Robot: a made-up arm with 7 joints.
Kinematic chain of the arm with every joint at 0, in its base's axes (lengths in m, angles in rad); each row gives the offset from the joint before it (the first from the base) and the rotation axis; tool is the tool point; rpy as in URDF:
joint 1: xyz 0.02 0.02 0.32 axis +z
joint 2: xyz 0 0.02 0.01 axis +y
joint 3: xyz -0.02 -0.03 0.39 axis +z
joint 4: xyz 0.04 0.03 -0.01 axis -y
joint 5: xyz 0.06 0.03 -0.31 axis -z
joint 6: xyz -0.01 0 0.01 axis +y
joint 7: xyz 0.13 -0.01 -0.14 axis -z
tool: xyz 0.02 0.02 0 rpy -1.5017 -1.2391 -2.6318
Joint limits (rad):
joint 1: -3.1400..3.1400
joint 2: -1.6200..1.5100
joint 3: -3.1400..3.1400
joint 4: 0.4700..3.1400
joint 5: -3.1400..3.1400
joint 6: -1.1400..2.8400
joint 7: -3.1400..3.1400
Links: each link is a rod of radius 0.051 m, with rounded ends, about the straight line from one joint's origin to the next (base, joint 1, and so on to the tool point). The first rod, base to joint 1, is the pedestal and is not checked.
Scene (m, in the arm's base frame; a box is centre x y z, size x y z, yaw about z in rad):
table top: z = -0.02
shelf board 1: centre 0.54 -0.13 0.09 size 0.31 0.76 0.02 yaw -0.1
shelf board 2: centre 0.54 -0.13 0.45 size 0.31 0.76 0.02 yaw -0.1
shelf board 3: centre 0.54 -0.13 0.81 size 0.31 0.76 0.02 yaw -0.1
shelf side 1: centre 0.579 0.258 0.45 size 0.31 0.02 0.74 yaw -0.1
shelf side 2: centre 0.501 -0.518 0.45 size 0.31 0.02 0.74 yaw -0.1
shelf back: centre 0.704 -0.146 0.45 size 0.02 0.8 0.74 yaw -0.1
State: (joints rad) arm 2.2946 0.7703 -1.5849 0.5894 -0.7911 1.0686 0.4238
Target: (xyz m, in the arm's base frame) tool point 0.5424 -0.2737 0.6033
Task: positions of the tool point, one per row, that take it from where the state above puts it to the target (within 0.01 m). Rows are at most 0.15 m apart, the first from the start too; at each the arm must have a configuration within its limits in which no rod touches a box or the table.
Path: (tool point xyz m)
1: 0.2989 0.1584 0.3993
2: 0.2525 0.1072 0.4947
3: 0.1626 0.0775 0.5728
4: 0.0447 0.0631 0.6132
5: 0.1558 0.0447 0.6354
6: 0.2648 0.0110 0.6371
7: 0.3636 -0.0353 0.6269
8: 0.4465 -0.0950 0.6144
9: 0.5086 -0.1725 0.6064
10: 0.5424 -0.2737 0.6033

